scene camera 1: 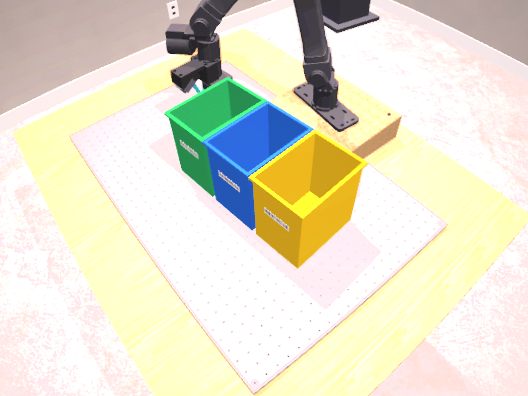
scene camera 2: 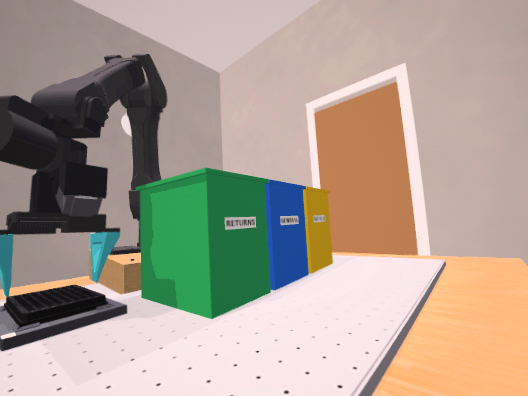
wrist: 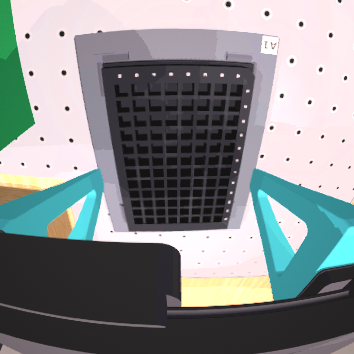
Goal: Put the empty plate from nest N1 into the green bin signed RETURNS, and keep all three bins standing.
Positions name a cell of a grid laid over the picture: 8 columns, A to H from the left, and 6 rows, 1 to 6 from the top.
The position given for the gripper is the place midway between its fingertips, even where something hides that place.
Note:
In view: the gripper (scene camera 2: A5), a green bin (scene camera 2: D4), a blue bin (scene camera 1: D3), a black plate (scene camera 2: A5) and a yellow bin (scene camera 1: E3).
The green bin also shows in scene camera 1 (scene camera 1: C2). The blue bin also shows in scene camera 2 (scene camera 2: E4). The black plate also shows in the wrist view (wrist: E3). The wrist view does not show the blue bin: it is out of frame. Scene camera 1 does not show the black plate, which is hidden by the green bin.

